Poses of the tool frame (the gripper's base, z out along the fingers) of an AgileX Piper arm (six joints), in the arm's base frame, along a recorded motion.
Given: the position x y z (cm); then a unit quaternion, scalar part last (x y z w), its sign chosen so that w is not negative.
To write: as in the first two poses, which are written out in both.
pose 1, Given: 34.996, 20.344, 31.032, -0.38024, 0.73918, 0.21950, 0.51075
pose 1, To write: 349.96, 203.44, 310.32, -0.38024, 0.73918, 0.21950, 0.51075
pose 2, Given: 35.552, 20.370, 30.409, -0.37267, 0.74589, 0.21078, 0.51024
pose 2, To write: 355.52, 203.70, 304.09, -0.37267, 0.74589, 0.21078, 0.51024
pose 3, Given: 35.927, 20.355, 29.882, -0.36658, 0.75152, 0.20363, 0.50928
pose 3, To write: 359.27, 203.55, 298.82, -0.36658, 0.75152, 0.20363, 0.50928
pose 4, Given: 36.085, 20.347, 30.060, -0.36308, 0.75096, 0.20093, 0.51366
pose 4, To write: 360.85, 203.47, 300.60, -0.36308, 0.75096, 0.20093, 0.51366
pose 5, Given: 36.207, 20.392, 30.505, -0.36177, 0.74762, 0.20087, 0.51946
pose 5, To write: 362.07, 203.92, 305.05, -0.36177, 0.74762, 0.20087, 0.51946
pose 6, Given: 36.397, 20.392, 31.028, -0.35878, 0.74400, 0.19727, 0.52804
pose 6, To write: 363.97, 203.92, 310.28, -0.35878, 0.74400, 0.19727, 0.52804
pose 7, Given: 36.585, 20.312, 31.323, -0.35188, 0.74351, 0.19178, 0.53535
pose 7, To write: 365.85, 203.12, 313.23, -0.35188, 0.74351, 0.19178, 0.53535
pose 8, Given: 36.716, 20.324, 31.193, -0.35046, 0.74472, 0.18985, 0.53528
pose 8, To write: 367.16, 203.24, 311.93, -0.35046, 0.74472, 0.18985, 0.53528
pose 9, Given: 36.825, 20.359, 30.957, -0.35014, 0.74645, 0.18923, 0.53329
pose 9, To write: 368.25, 203.59, 309.57, -0.35014, 0.74645, 0.18923, 0.53329
